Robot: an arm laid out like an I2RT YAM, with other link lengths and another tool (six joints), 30 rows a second.
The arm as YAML. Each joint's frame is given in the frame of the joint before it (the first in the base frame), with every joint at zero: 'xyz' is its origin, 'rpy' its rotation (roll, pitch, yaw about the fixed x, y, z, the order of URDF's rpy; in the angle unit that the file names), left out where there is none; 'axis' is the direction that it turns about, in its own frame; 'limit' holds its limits. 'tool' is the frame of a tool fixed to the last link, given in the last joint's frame.
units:
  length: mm
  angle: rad
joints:
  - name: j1
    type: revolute
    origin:
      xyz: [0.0, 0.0, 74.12]
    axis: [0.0, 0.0, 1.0]
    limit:
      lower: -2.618
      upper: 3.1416
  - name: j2
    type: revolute
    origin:
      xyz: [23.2, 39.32, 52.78]
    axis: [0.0, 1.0, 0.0]
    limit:
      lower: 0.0
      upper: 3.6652
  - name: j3
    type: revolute
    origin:
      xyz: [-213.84, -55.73, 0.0]
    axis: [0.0, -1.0, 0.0]
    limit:
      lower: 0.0
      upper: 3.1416
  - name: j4
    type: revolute
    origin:
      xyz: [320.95, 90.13, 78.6]
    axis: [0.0, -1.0, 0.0]
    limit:
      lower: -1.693
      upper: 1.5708
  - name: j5
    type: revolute
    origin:
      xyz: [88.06, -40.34, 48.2]
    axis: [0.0, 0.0, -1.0]
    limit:
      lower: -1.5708
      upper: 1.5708
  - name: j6
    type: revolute
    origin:
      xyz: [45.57, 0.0, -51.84]
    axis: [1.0, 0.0, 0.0]
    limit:
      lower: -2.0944
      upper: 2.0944
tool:
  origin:
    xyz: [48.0, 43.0, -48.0]
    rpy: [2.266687, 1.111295, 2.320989]
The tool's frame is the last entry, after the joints.
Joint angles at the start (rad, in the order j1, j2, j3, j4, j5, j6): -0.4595 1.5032 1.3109 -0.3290 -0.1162 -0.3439
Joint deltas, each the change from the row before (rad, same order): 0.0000 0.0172 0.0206 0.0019 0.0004 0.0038; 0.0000 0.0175 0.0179 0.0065 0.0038 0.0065; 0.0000 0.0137 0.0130 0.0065 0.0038 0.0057; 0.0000 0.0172 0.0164 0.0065 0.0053 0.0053; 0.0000 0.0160 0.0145 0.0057 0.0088 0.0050; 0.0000 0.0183 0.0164 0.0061 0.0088 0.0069; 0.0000 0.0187 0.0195 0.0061 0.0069 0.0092; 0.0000 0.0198 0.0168 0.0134 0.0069 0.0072; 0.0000 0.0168 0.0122 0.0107 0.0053 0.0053; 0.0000 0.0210 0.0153 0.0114 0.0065 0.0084; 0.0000 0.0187 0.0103 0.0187 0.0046 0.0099; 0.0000 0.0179 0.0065 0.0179 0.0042 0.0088; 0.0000 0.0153 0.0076 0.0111 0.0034 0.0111
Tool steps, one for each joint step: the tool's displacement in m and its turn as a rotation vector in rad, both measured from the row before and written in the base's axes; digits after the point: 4 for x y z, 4 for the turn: 0.0040 -0.0018 0.0021 0.0006 -0.0057 -0.0022; 0.0044 -0.0021 0.0012 0.0006 -0.0072 -0.0065; 0.0035 -0.0017 0.0007 0.0005 -0.0060 -0.0061; 0.0041 -0.0022 0.0005 -0.0004 -0.0055 -0.0072; 0.0037 -0.0024 0.0000 -0.0015 -0.0034 -0.0101; 0.0042 -0.0025 -0.0001 0.0001 -0.0041 -0.0110; 0.0046 -0.0024 0.0011 0.0017 -0.0077 -0.0104; 0.0053 -0.0028 0.0002 -0.0015 -0.0103 -0.0094; 0.0041 -0.0022 -0.0009 -0.0005 -0.0062 -0.0071; 0.0050 -0.0026 -0.0014 0.0018 -0.0067 -0.0096; 0.0051 -0.0024 -0.0017 0.0018 -0.0118 -0.0085; 0.0045 -0.0021 -0.0032 0.0028 -0.0081 -0.0076; 0.0037 -0.0015 -0.0023 0.0064 -0.0064 -0.0078
